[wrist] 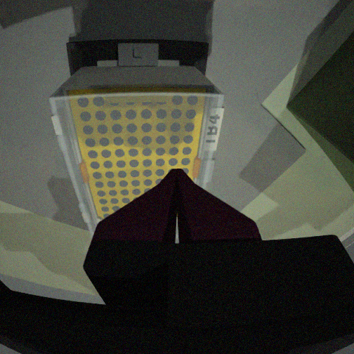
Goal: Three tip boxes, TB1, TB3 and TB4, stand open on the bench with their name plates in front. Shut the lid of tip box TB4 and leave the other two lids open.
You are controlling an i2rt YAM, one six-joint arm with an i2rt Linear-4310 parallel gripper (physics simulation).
Note:
The picture shows: the gripper and a dark base.

